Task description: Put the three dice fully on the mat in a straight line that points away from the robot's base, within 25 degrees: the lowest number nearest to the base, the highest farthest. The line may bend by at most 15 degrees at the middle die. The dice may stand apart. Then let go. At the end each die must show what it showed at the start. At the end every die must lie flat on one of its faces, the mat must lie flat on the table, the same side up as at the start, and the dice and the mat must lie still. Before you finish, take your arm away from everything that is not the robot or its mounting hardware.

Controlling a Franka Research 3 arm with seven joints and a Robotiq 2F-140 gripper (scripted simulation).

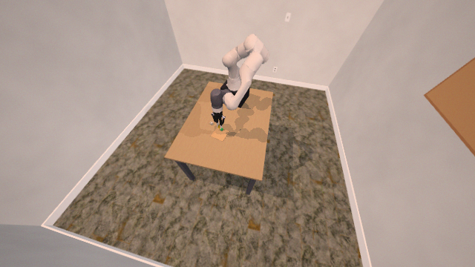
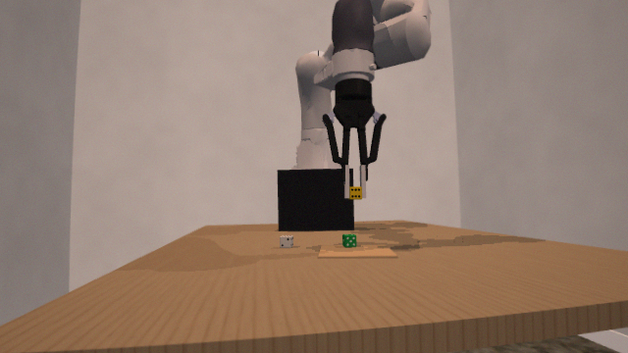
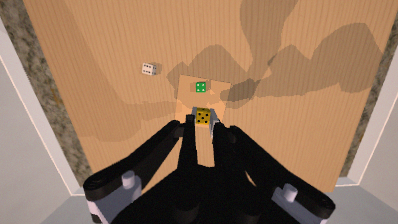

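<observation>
Right now my hand is 2 cm above the yellow die. Also, from my hand: tan mat 14 cm below; white die 9 cm behind, 14 cm to the right, 13 cm below; green die 5 cm behind, 1 cm to the right, 12 cm below.
</observation>
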